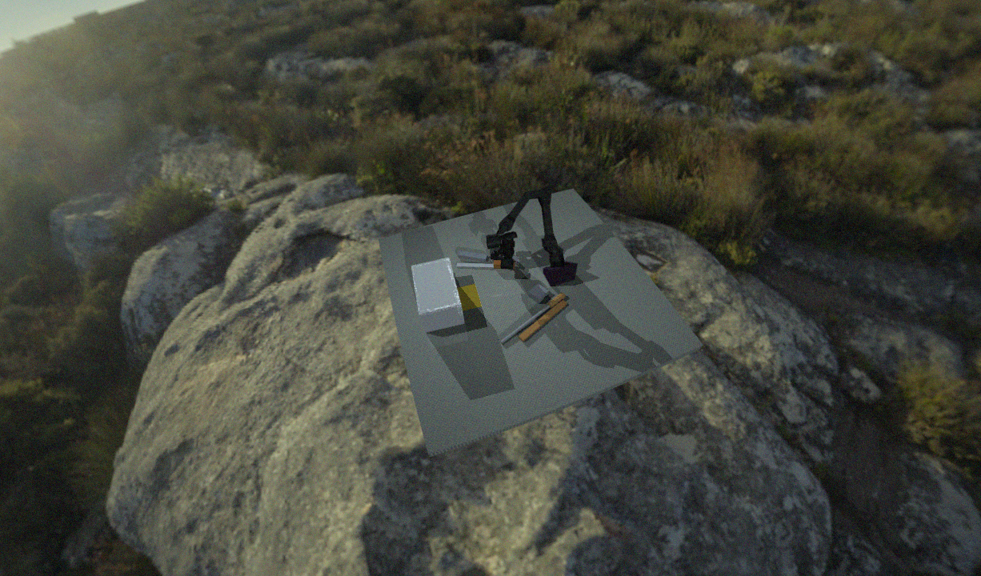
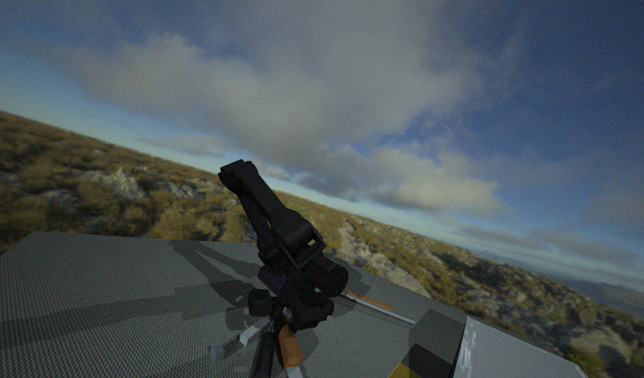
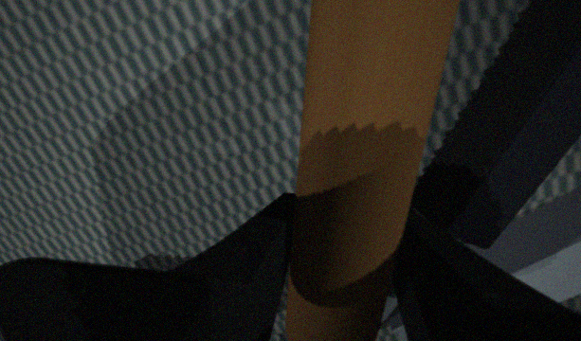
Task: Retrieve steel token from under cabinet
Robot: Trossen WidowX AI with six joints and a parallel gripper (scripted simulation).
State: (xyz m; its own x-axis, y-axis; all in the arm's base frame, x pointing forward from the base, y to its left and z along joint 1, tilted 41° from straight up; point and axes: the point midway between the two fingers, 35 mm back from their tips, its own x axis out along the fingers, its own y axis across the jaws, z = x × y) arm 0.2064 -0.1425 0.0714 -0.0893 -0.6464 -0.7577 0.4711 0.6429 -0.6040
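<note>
Right now the grey bar is 5 cm behind my gripper tip and 4 cm to the right of it. Round my gripper tip: grey block 24 cm to the left, 5 cm behind, 1 cm above; small grey cube 14 cm to the right, 3 cm behind; wooden stick 38 cm to the left, 1 cm behind.
</note>
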